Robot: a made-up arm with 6 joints. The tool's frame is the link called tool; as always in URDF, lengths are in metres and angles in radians. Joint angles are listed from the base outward.
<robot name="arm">
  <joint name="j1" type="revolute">
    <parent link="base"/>
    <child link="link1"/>
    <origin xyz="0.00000 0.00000 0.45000" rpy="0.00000 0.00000 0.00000"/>
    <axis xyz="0 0 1"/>
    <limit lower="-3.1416" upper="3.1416"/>
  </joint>
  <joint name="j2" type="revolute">
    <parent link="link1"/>
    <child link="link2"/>
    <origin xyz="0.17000 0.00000 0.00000" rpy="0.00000 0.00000 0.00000"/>
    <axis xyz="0 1 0"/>
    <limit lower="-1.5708" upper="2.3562"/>
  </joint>
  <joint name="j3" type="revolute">
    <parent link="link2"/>
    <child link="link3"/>
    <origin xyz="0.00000 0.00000 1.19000" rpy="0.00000 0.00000 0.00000"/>
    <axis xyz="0 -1 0"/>
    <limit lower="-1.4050" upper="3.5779"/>
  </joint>
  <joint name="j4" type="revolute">
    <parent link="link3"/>
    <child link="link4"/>
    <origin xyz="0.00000 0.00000 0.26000" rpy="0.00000 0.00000 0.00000"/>
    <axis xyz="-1 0 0"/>
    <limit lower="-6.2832" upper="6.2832"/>
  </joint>
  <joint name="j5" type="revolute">
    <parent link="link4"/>
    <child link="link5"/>
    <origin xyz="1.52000 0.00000 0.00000" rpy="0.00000 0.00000 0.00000"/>
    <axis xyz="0 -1 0"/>
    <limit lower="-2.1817" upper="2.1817"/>
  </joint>
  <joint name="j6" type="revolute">
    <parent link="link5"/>
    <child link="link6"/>
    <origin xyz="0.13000 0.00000 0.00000" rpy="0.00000 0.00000 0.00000"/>
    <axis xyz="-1 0 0"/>
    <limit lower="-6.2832" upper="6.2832"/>
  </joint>
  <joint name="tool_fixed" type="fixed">
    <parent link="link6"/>
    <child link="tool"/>
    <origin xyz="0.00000 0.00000 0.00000" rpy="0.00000 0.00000 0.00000"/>
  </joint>
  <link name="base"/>
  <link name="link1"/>
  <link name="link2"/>
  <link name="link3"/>
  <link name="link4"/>
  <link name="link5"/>
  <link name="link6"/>
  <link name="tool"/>
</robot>
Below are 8 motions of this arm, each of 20 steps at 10 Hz.
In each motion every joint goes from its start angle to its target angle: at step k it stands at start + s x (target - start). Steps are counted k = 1, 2, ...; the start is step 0. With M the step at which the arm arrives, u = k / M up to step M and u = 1 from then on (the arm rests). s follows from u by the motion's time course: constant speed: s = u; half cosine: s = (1 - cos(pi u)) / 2; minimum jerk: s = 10 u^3 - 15 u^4 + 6 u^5.
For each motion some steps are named. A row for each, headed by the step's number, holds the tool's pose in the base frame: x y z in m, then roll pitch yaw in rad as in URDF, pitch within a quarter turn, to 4 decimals.
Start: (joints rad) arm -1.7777 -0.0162 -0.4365 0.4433 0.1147 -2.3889
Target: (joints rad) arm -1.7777 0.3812 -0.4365 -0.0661 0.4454 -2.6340
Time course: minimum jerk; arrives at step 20
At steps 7, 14, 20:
7: -0.3695 -1.7986 1.0737 2.1495 0.3304 -1.7134
14: -0.3995 -1.9074 0.6854 2.5808 0.3615 -1.7708
20: -0.4069 -1.9203 0.5761 2.6825 0.3730 -1.8083

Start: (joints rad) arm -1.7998 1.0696 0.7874 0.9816 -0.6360 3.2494
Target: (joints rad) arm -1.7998 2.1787 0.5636 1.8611 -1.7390 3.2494
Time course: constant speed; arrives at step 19
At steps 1, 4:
1: -0.7142 -2.7502 0.6046 1.6499 0.6131 -2.5336
4: -0.7227 -2.6985 0.0958 1.2205 0.6417 -2.8672

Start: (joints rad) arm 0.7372 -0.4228 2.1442 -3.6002 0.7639 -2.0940
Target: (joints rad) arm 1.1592 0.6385 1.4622 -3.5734 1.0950 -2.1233
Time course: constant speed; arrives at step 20
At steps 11, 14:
11: 0.0398 0.1380 3.2134 -1.0518 -0.6585 1.4253
14: 0.3398 0.6598 3.1663 -0.9254 -0.3700 1.4259

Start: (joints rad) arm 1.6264 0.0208 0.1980 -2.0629 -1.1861 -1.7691
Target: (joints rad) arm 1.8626 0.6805 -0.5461 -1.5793 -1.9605 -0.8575
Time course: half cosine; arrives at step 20
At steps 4, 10, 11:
4: -0.2530 1.8001 2.0162 -2.9301 -0.4372 2.8965
10: -0.4767 1.9879 1.0592 -2.8610 -0.2173 -3.0931
11: -0.5110 1.9623 0.8803 -2.8347 -0.2084 -3.0251

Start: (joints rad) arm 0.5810 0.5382 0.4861 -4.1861 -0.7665 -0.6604
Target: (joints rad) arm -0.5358 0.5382 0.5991 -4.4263 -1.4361 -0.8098
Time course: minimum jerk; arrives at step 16
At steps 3, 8, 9, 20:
3: 2.1184 1.1375 1.7023 -1.3114 -0.3256 -0.1924
8: 2.3592 -0.0532 1.7845 -1.0238 -0.3622 -1.0451
9: 2.3188 -0.3612 1.8036 -0.9520 -0.3554 -1.2652
20: 1.9116 -1.2787 1.8612 -0.7375 -0.2914 -1.9841

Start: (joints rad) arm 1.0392 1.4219 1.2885 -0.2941 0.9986 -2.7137
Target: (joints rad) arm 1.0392 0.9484 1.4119 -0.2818 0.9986 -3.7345
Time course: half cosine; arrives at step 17
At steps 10, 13, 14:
10: 1.3924 2.3070 1.7103 -2.1769 -1.1538 0.4129
13: 1.3008 2.1517 2.0190 -1.6795 -1.2583 0.1687
14: 1.2760 2.1097 2.0892 -1.5358 -1.2791 0.0854

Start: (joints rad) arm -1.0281 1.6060 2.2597 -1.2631 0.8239 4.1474
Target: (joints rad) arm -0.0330 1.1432 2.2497 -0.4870 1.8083 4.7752
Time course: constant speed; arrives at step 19
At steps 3, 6, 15, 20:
3: 1.4377 -1.8598 1.7796 -2.1701 -0.6802 -2.1980
6: 1.6150 -1.5317 1.9329 -2.0828 -0.6876 -2.3430
15: 1.7212 -0.5068 2.3135 -1.8592 -0.4079 -2.6642
20: 1.5847 -0.1115 2.4416 -1.8481 -0.1751 -2.6944

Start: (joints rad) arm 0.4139 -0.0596 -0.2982 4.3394 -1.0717 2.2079
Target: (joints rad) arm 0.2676 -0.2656 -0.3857 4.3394 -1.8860 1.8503
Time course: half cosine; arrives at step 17
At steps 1, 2, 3, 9, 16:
1: 1.5191 0.7815 1.5588 -0.2415 -0.2023 1.4059
2: 1.5141 0.7737 1.5642 -0.2390 -0.2117 1.4222
3: 1.5057 0.7610 1.5729 -0.2355 -0.2266 1.4489
9: 1.3996 0.6136 1.6609 -0.2352 -0.3565 1.7802
16: 1.2865 0.4741 1.7229 -0.2767 -0.3912 2.1239

